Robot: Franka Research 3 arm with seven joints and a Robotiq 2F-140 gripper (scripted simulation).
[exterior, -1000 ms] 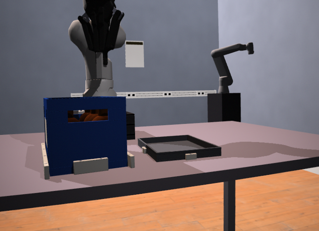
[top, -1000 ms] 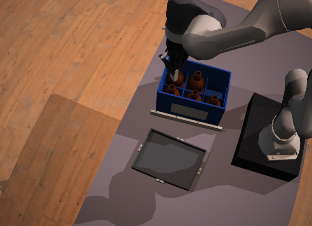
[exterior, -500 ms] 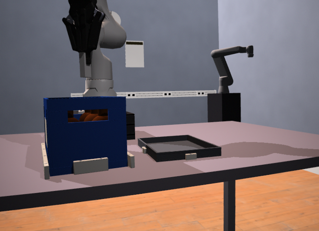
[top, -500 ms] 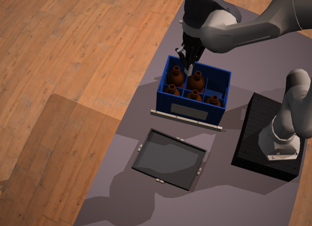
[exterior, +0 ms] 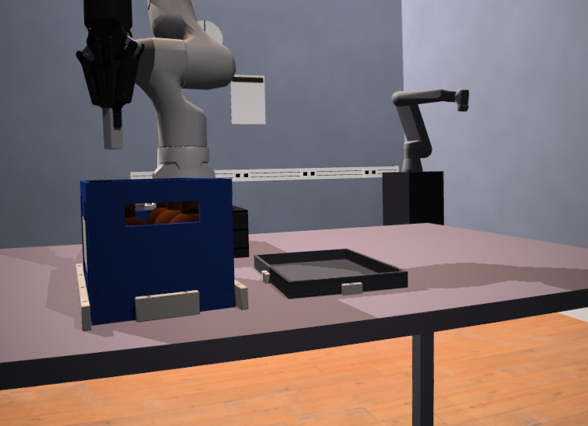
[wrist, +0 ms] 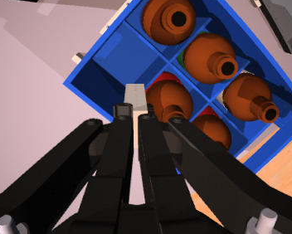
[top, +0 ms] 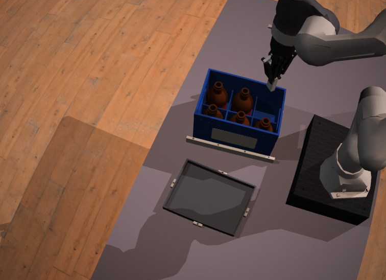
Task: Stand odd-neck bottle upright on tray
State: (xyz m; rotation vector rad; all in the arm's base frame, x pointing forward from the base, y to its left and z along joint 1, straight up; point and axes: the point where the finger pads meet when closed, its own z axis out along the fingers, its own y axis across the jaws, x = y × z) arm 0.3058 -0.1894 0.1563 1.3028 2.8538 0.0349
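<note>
Right now my hand is 1 cm past the bottle, 9 cm to the right of it and 17 cm above it. Round my hand: crate 8 cm ahead, 4 cm to the left, 18 cm below; then dark tray 11 cm ahead, 32 cm to the left, 25 cm below.
</note>
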